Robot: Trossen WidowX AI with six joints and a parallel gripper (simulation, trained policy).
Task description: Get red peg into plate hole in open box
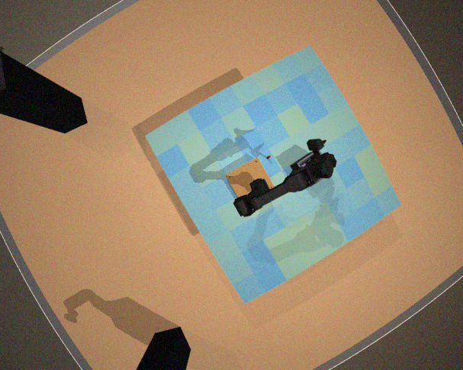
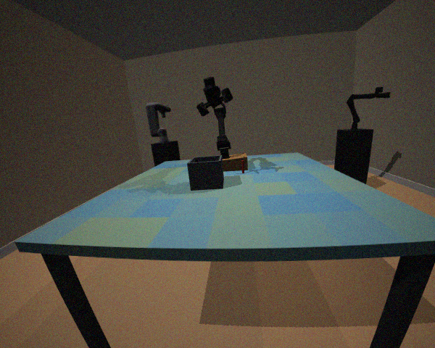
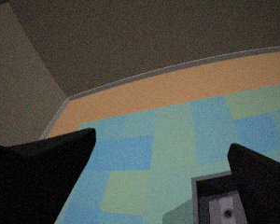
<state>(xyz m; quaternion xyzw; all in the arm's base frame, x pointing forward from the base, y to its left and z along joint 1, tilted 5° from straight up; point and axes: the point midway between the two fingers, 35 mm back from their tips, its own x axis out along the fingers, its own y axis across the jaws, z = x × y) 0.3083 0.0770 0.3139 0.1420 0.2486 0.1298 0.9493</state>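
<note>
Right now the red peg is 19 cm behind my gripper tip, 8 cm to the left of it and 35 cm below it. Round my gripper tip: light grey plate 2 cm ahead, 7 cm to the right, 34 cm below.
</note>
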